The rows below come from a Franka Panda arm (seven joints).
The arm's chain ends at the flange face. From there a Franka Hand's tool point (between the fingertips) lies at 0.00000 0.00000 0.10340 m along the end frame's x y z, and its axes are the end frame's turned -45 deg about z.
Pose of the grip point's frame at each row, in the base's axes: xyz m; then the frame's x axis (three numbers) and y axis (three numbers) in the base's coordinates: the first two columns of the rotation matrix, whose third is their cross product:
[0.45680 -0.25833 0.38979 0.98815 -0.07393 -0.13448 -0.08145 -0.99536 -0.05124]
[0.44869 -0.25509 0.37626 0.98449 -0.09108 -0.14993 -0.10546 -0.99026 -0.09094]
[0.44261 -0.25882 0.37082 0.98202 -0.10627 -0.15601 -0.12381 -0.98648 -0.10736]
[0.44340 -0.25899 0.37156 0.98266 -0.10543 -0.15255 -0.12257 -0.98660 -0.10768]
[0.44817 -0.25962 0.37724 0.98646 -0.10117 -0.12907 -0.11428 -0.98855 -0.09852]
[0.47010 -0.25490 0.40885 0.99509 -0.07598 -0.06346 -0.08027 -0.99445 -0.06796]
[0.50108 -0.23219 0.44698 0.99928 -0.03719 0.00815 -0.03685 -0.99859 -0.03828]
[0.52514 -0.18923 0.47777 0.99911 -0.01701 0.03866 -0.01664 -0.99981 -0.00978]
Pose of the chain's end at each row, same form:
[0.47025 -0.26470 0.49211 0.64113 -0.75610 -0.13132 -0.75632 -0.65155 0.05886]
[0.46319 -0.26598 0.47806 0.62157 -0.76462 -0.17032 -0.77071 -0.63582 0.04171]
[0.45734 -0.27172 0.47235 0.60685 -0.77269 -0.18623 -0.78194 -0.62240 0.03440]
[0.45779 -0.27186 0.47314 0.60818 -0.77218 -0.18401 -0.78152 -0.62308 0.03173]
[0.46033 -0.27119 0.47927 0.61672 -0.77055 -0.16093 -0.77834 -0.62747 0.02160]
[0.47609 -0.26242 0.51180 0.64688 -0.75691 -0.09293 -0.76039 -0.64946 -0.00318]
[0.50009 -0.23611 0.55030 0.68054 -0.73241 -0.02131 -0.73265 -0.67981 -0.03283]
[0.52113 -0.19017 0.58109 0.69471 -0.71900 0.02042 -0.71824 -0.69494 -0.03425]

